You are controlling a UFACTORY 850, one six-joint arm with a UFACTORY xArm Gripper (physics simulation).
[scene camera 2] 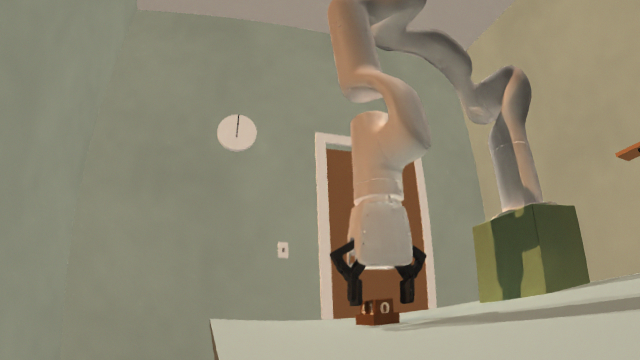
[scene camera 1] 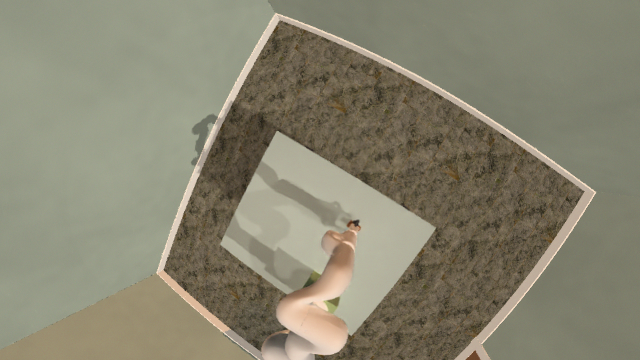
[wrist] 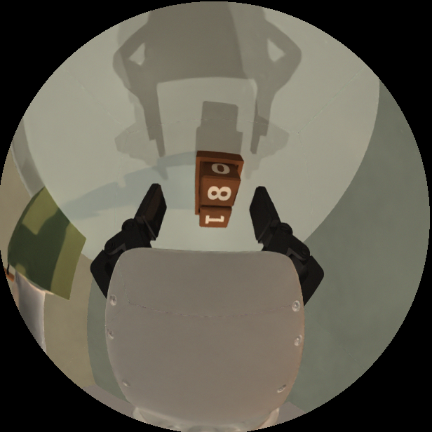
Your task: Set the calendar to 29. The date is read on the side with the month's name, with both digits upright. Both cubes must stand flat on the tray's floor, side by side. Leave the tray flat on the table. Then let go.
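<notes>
The brown calendar tray [scene camera 2: 387,319] [wrist: 220,155] stands on the table with two cubes in it. One cube [scene camera 2: 384,307] [wrist: 233,194] shows an 8 on its upper face and a 0 on its end face in the wrist view. The other cube [scene camera 2: 366,307] [wrist: 203,218] shows a 1 on its face in the wrist view. In scene camera 2 a 0 faces right, and small digits on the left are hard to read. The month's name cannot be read. My gripper [scene camera 2: 381,301] [wrist: 207,195] is open, its fingertips apart on either side of the cubes and close above the tray.
The pale table [scene camera 1: 390,240] [scene camera 2: 280,342] [wrist: 300,90] bears the calendar. The green robot pedestal [scene camera 2: 565,250] [wrist: 40,245] stands behind the calendar in scene camera 2. The arm [scene camera 1: 312,320] reaches over the table in scene camera 1. A door [scene camera 2: 340,210] is in the wall beyond.
</notes>
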